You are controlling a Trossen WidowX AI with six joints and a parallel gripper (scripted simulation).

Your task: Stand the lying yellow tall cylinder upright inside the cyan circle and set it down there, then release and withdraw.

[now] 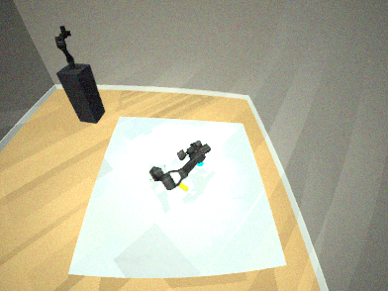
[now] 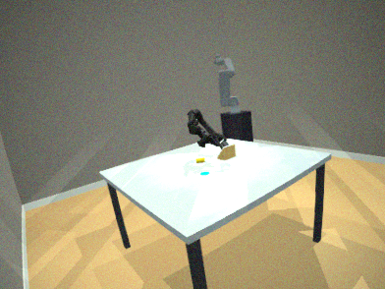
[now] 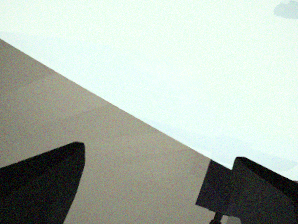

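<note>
The yellow tall cylinder lies 250 mm to the right of my gripper tip, 150 mm below it and 20 mm ahead of it. Round my gripper tip: cyan circle: 160 mm below, 130 mm ahead, 20 mm to the right.
</note>
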